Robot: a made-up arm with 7 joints. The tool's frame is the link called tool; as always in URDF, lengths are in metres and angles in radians.
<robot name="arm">
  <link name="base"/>
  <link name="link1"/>
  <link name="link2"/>
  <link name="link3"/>
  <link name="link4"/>
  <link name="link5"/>
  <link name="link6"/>
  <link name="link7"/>
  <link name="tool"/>
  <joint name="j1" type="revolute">
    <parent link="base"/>
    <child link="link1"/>
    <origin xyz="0 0 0" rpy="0 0 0"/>
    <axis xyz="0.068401 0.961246 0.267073"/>
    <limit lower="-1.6" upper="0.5"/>
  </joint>
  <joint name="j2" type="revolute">
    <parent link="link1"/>
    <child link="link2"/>
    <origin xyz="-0.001 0.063 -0.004" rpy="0 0 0"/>
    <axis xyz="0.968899 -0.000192 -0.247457"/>
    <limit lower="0" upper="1.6"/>
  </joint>
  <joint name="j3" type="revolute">
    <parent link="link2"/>
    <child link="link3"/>
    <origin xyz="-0.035 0.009 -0.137" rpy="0 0 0"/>
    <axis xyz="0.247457 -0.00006 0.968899"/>
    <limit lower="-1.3" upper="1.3"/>
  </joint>
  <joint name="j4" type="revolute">
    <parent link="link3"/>
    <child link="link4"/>
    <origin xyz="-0.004 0 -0.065" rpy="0 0 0"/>
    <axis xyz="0.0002 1 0.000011"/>
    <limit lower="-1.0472" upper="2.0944"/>
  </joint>
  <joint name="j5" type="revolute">
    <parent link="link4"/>
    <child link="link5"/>
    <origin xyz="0.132 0.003 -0.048" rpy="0 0 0"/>
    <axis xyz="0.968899 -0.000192 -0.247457"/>
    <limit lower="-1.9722" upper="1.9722"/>
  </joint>
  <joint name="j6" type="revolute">
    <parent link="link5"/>
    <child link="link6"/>
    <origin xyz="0.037 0 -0.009" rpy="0 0 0"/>
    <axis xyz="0.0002 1 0.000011"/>
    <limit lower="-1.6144" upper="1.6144"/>
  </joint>
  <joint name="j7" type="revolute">
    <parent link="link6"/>
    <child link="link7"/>
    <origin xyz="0.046 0 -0.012" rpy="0 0 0"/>
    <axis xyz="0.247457 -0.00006 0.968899"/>
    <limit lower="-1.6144" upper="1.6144"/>
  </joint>
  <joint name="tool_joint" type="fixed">
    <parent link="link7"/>
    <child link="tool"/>
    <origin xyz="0 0 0" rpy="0 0.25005 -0.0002"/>
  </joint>
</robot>
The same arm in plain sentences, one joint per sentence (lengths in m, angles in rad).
The arm has seven revolute joints in a row. What follows holds with every joint at zero, and every direction is one of the base frame's. Joint 1 is mounted at the same point as the base frame's origin and turns about the direction (0.068403, 0.961235, 0.26711), from -1.6000 to 0.5000 rad. Joint 2 is mounted 0.0010 m along -x and 0.0630 m along +y and 0.0040 m along -z from joint 1 and turns about the direction (0.968889, -0.0002, -0.247497), from 0.0000 to 1.6000 rad. Joint 3 is mounted 0.0350 m along -x and 0.0090 m along +y and 0.1370 m along -z from joint 2 and turns about the direction (0.247497, -0.0001, 0.968889), from -1.3000 to 1.3000 rad. Joint 4 is mounted 0.0040 m along -x and 0.0650 m along -z from joint 3 and turns about the direction (0.0002, 1, 0), from -1.0472 to 2.0944 rad. Joint 5 is mounted 0.1320 m along +x and 0.0030 m along +y and 0.0480 m along -z from joint 4 and turns about the direction (0.968889, -0.0002, -0.247497), from -1.9722 to 1.9722 rad. Joint 6 is mounted 0.0370 m along +x and 0.0090 m along -z from joint 5 and turns about the direction (0.0002, 1, 0), from -1.6144 to 1.6144 rad. Joint 7 is mounted 0.0460 m along +x and 0.0120 m along -z from joint 6 and turns about the direction (0.247497, -0.0001, 0.968889), from -1.6144 to 1.6144 rad. The tool frame, which is the frame that the pose is given for, is mounted at the same point as joint 7; its axes are the base frame's turned by roll 0.0000, pitch 0.2500 and yaw -0.0002 rad (as in URDF: about the fixed x, then y, then z).
